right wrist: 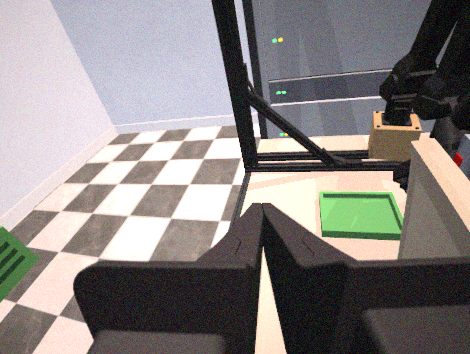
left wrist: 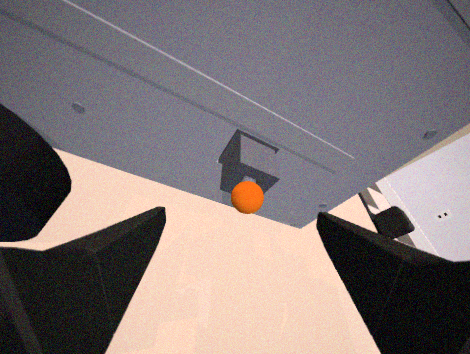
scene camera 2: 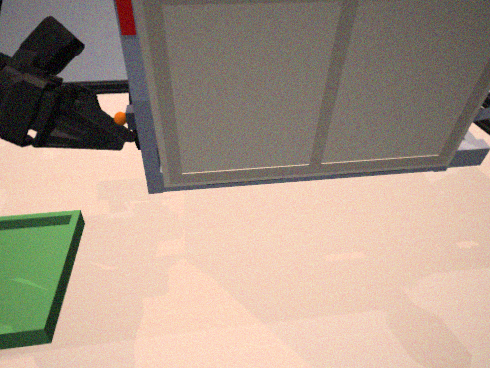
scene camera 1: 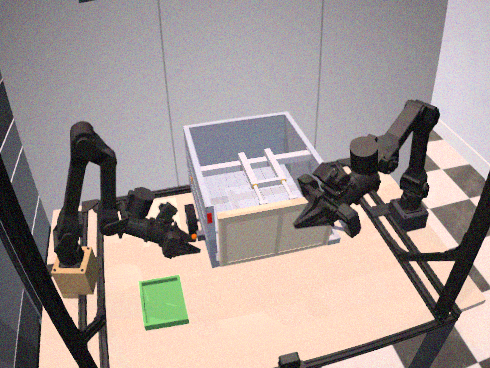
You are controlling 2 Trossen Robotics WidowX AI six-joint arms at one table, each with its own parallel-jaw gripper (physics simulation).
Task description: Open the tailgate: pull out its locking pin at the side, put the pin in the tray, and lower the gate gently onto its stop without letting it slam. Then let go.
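Frame: origin at the left arm's base, x back, y right, z up, level; millimetres.
Seen in the pictures: left gripper, fingertip midpoint: [left wrist: 242,216] [scene camera 2: 129,142] [scene camera 1: 198,245]; right gripper, fingertip midpoint: [right wrist: 260,211] [scene camera 1: 294,226]; left arm's base, link origin: [right wrist: 395,120] [scene camera 1: 71,259]; right arm's base, link origin: [scene camera 1: 409,206].
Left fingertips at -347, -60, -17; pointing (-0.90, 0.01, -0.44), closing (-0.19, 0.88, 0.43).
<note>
Offsets run from my left fingertips to a thing's top centre, as dx, dy, dz. "spot": to the spot under its first point.
The tailgate [scene camera 1: 252,237] [scene camera 2: 250,90] [right wrist: 425,230] stands upright at the near end of the grey truck bed. The locking pin's orange ball head {+9, -10, +32} [scene camera 1: 193,236] [scene camera 2: 120,118] [left wrist: 247,197] sticks out of a small block on the bed's left side; its shaft is mostly hidden. My left gripper [scene camera 1: 199,248] [scene camera 2: 129,141] [left wrist: 242,216] is open and empty, its fingers spread to either side of the ball in the left wrist view. My right gripper [scene camera 1: 296,226] [right wrist: 260,211] is shut and empty, outside the gate near its right end. The green tray {+100, +127, -70} [scene camera 1: 167,325] [scene camera 2: 68,275] [right wrist: 362,235] holds no pin.
The truck bed {spot: -24, +0, +186} [scene camera 1: 201,190] has a white ladder-like rack {spot: -138, -61, +196} [scene camera 1: 247,170] inside. A black wheel {+28, -147, +11} [scene camera 1: 190,218] is beside the pin. A wooden block [scene camera 1: 75,282] [right wrist: 395,142] sits under the left arm's base. Black frame rails and posts surround the table.
</note>
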